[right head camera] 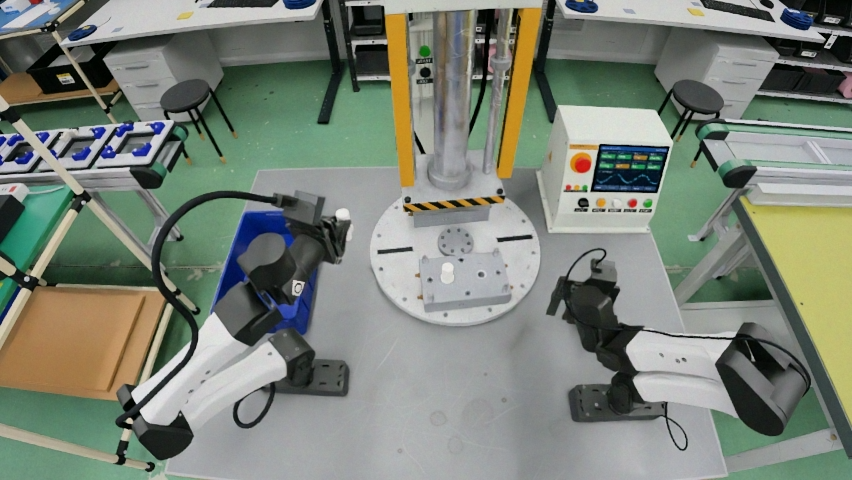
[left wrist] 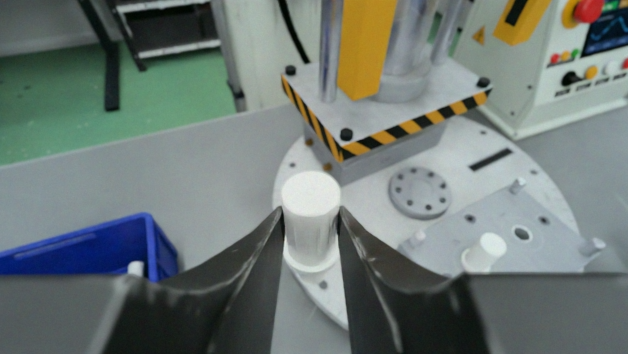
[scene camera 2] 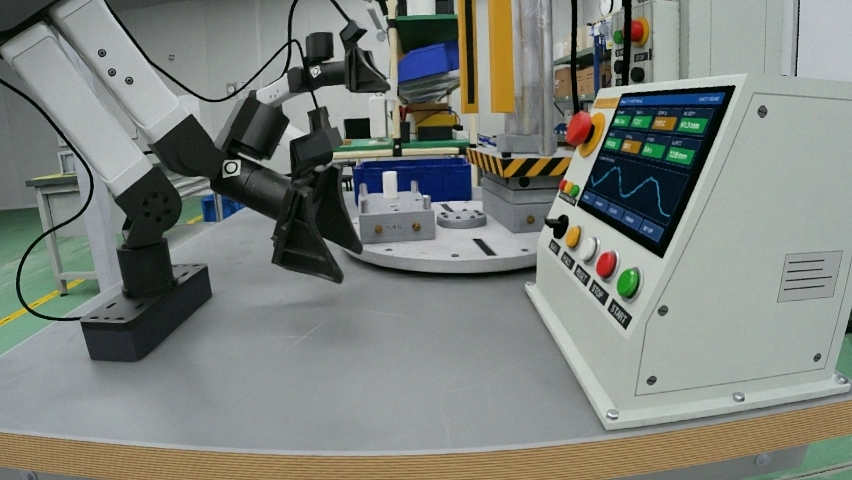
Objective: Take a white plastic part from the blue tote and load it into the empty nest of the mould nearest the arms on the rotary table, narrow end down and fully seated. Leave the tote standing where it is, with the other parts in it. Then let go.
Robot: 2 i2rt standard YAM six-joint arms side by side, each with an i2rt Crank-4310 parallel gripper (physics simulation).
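Seen in the pictures: left gripper, fingertip midpoint: (right head camera: 344, 218) (left wrist: 311, 210) (scene camera 2: 393, 87); right gripper, fingertip midpoint: (right head camera: 570, 296) (scene camera 2: 353, 264); left arm's base at its link origin: (right head camera: 300, 374); right arm's base at its link origin: (right head camera: 619, 400) (scene camera 2: 152, 296).
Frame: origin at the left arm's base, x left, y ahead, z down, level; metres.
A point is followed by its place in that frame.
My left gripper (right head camera: 342, 231) @(x -0.117, y 0.226, z -0.261 m) (left wrist: 311, 210) @(x -0.117, y 0.226, z -0.261 m) is shut on a white plastic part (right head camera: 342, 214) @(x -0.117, y 0.221, z -0.281 m) (left wrist: 311, 195) @(x -0.115, y 0.222, z -0.281 m), held roughly upright in the air between the blue tote (right head camera: 307, 307) @(x 0.016, y 0.167, z 0.005 m) (scene camera 2: 441, 178) @(x 0.019, y 0.331, z -0.034 m) (left wrist: 162, 252) @(x 0.020, y 0.372, z -0.028 m) and the rotary table (right head camera: 390, 277) @(x -0.179, y 0.253, z 0.001 m) (scene camera 2: 453, 260) @(x -0.557, y 0.326, z 0.002 m) (left wrist: 370, 200) @(x -0.267, y 0.370, z 0.001 m). Another white part (left wrist: 135, 268) @(x 0.063, y 0.382, z 0.005 m) shows inside the tote. The near mould (right head camera: 450, 299) @(x -0.324, y 0.169, z -0.048 m) (scene camera 2: 405, 226) @(x -0.454, y 0.257, z -0.024 m) (left wrist: 440, 250) @(x -0.290, y 0.251, z -0.047 m) has a white part (right head camera: 447, 273) @(x -0.317, y 0.213, z -0.088 m) (scene camera 2: 389, 184) @(x -0.330, y 0.225, z -0.074 m) (left wrist: 489, 247) @(x -0.310, y 0.223, z -0.094 m) standing in one nest. Its other nest (right head camera: 481, 274) @(x -0.399, y 0.245, z -0.032 m) (left wrist: 521, 232) @(x -0.405, y 0.240, z -0.039 m) is empty. My right gripper (right head camera: 557, 298) @(x -0.610, y 0.196, z -0.014 m) (scene camera 2: 351, 266) @(x -0.610, y 0.196, z -0.014 m) is open and empty, right of the table.
The press column (right head camera: 450, 101) @(x -0.318, y 0.438, z -0.375 m) stands behind the near mould, with a striped plate (right head camera: 454, 203) @(x -0.334, y 0.394, z -0.114 m) (scene camera 2: 518, 163) @(x -0.454, y 0.436, z -0.119 m) (left wrist: 415, 125) @(x -0.325, y 0.393, z -0.112 m) over the far mould. A round hub (right head camera: 455, 240) @(x -0.339, y 0.355, z -0.015 m) (left wrist: 420, 192) @(x -0.336, y 0.349, z -0.015 m) lies between the moulds. The control box (right head camera: 602, 214) @(x -0.738, y 0.432, z -0.035 m) (scene camera 2: 733, 238) @(x -0.887, y 0.512, z -0.112 m) stands at the back right in the head view.
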